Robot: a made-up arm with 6 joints.
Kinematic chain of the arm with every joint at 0, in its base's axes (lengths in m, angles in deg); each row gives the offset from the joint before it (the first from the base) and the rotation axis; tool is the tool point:
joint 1: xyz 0 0 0.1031 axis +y
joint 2: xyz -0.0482 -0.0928 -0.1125 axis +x
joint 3: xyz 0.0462 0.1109 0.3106 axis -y
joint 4: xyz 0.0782 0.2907 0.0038 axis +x
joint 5: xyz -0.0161 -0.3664 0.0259 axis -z
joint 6: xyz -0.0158 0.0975 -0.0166 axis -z
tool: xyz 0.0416 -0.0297 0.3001
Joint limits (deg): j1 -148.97..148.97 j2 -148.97..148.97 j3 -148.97..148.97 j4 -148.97..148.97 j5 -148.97..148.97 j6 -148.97..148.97
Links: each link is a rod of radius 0.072 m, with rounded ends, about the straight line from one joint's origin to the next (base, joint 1, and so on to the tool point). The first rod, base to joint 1, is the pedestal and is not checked.
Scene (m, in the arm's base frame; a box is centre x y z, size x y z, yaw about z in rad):
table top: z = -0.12
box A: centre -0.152 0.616 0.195 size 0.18 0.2 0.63 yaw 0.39
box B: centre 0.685 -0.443 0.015 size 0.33 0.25 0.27 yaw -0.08
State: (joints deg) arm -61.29 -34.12 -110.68 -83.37 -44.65 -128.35
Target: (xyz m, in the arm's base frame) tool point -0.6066 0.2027 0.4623
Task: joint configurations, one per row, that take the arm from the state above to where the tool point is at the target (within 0.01 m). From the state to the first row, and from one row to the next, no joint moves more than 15 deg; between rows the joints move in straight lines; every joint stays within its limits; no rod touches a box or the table.
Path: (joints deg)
1: -67.02 -24.85 -113.10 -69.04 -31.55 -129.36
2: -72.74 -15.57 -115.51 -54.72 -18.44 -130.38
3: -78.47 -6.30 -117.93 -40.39 -5.34 -131.39
4: -84.19 2.98 -120.34 -26.07 7.77 -132.40
5: -84.92 8.70 -111.49 -36.25 -4.88 -132.35
6: -85.64 14.43 -102.63 -46.43 -17.52 -132.30
7: -86.36 20.15 -93.77 -56.62 -30.16 -132.25
8: -87.09 25.87 -84.92 -66.80 -42.81 -132.20
9: -87.81 31.60 -76.06 -76.98 -55.45 -132.15

